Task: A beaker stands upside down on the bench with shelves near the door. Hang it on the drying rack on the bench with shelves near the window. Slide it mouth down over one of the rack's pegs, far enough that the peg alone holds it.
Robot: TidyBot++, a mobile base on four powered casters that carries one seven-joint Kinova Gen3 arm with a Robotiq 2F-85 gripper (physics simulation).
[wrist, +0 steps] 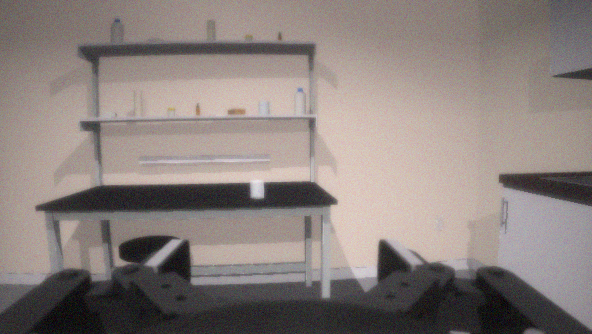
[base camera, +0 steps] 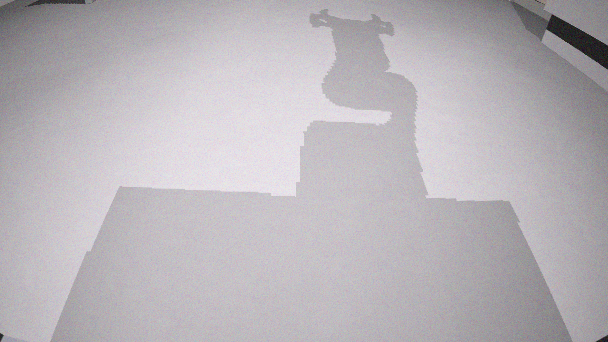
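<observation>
A small whitish beaker stands on the black top of a bench with shelves, right of the bench's middle in the wrist view. It is too small in view to tell its mouth from its base. My gripper is open, with its fingers wide apart at the bottom of the wrist view and nothing between them. It is well away from the bench, across the room. The drying rack does not show in either view.
The bench's two shelves hold bottles and small jars. A black round stool stands at the bench's front left. A white cabinet with a dark counter is at the right. In the base view, the robot's shadow lies on the pale floor.
</observation>
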